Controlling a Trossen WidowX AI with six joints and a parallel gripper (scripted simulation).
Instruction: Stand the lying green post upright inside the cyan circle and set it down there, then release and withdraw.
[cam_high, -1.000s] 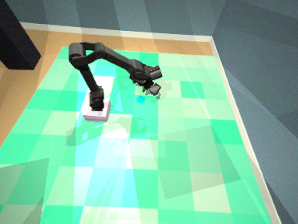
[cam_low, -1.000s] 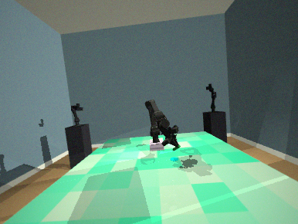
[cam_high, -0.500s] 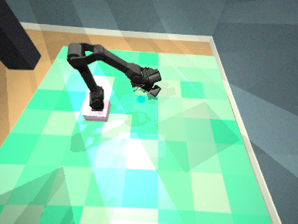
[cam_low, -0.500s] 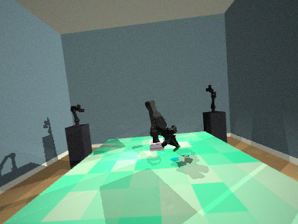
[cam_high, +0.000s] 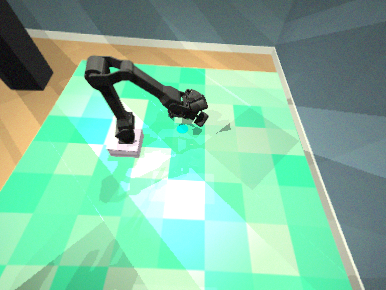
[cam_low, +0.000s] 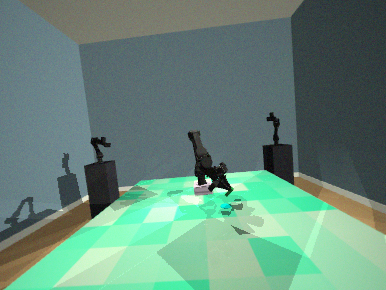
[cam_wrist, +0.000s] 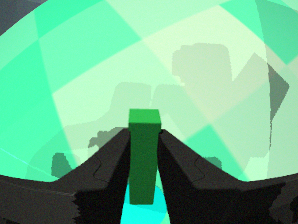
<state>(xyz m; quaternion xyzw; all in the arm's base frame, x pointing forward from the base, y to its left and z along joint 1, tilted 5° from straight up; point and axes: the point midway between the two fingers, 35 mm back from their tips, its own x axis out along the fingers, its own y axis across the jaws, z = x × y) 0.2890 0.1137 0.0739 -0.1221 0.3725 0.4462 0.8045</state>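
The cyan circle lies 110 mm below my gripper tip, 50 mm behind it and 30 mm to the right of it. From my gripper tip the other things lie so: green post 20 mm below, 10 mm to the right, 10 mm behind.
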